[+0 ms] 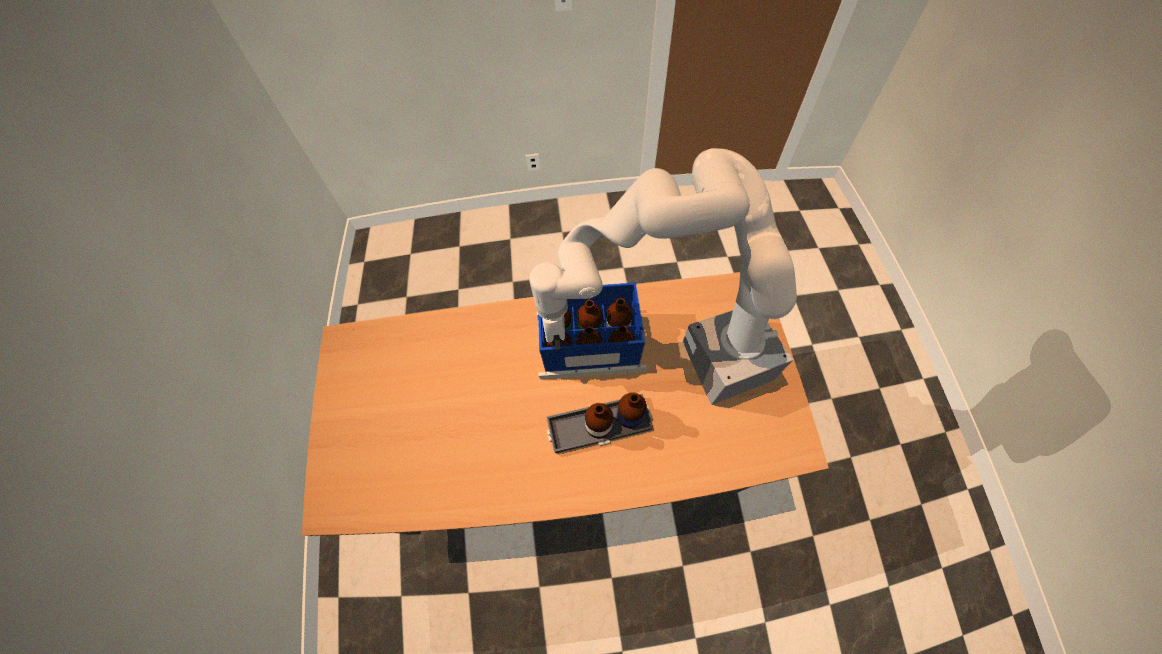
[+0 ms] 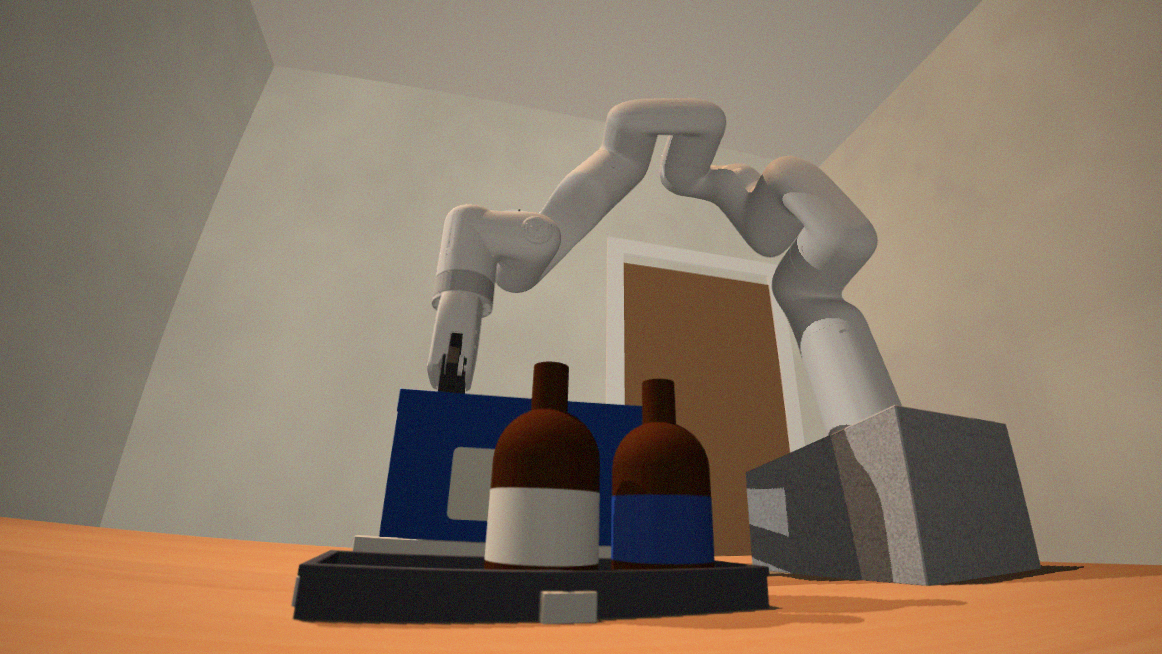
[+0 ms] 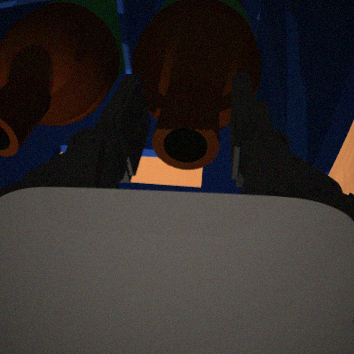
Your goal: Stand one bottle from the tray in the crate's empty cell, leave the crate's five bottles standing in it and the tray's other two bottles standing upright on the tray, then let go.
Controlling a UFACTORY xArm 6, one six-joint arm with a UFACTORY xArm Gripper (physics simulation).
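Where they show: gripper, fingertip midpoint: (image 1: 558,338) (image 3: 187,99); arm's base, link origin: (image 1: 742,341) (image 2: 874,449).
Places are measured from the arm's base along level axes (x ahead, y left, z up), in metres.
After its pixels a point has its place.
Note:
The blue crate (image 1: 631,358) {x 0.306, y -0.025, z -0.060 m} (image 2: 422,454) {x 0.519, y -0.040, z -0.026 m} stands at the back of the table with several brown bottles upright in its cells. My gripper (image 1: 557,344) {x 0.499, y -0.092, z -0.008 m} (image 2: 452,386) (image 3: 187,99) {x 0.499, y -0.092, z -0.008 m} points down at the crate's front left cell. Its fingers are apart, one on each side of the neck of a brown bottle (image 3: 195,60) {x 0.480, y -0.088, z -0.010 m} in that cell, with gaps at both sides. A neighbouring bottle (image 3: 80,65) {x 0.483, y -0.149, z -0.021 m} stands beside it. The dark tray (image 1: 567,432) {x 0.510, y 0.139, z -0.130 m} (image 2: 406,597) {x 0.500, y 0.187, z -0.124 m} holds a white-labelled bottle (image 1: 598,418) {x 0.426, y 0.145, z -0.012 m} (image 2: 543,528) {x 0.428, y 0.168, z -0.088 m} and a blue-labelled bottle (image 1: 631,407) {x 0.339, y 0.130, z -0.011 m} (image 2: 661,528) {x 0.346, y 0.151, z -0.087 m}, both upright. The gripper hides part of the crate's left cells.
The arm's grey base block (image 1: 735,377) {x 0.059, y 0.106, z 0.019 m} (image 2: 967,503) {x 0.004, y 0.109, z -0.069 m} stands to the right of the crate and tray. A low pale strip (image 1: 561,374) {x 0.505, y -0.027, z -0.110 m} (image 2: 382,544) {x 0.544, y -0.030, z -0.112 m} runs along the crate's front foot. The crate's walls and dividers surround the fingers closely.

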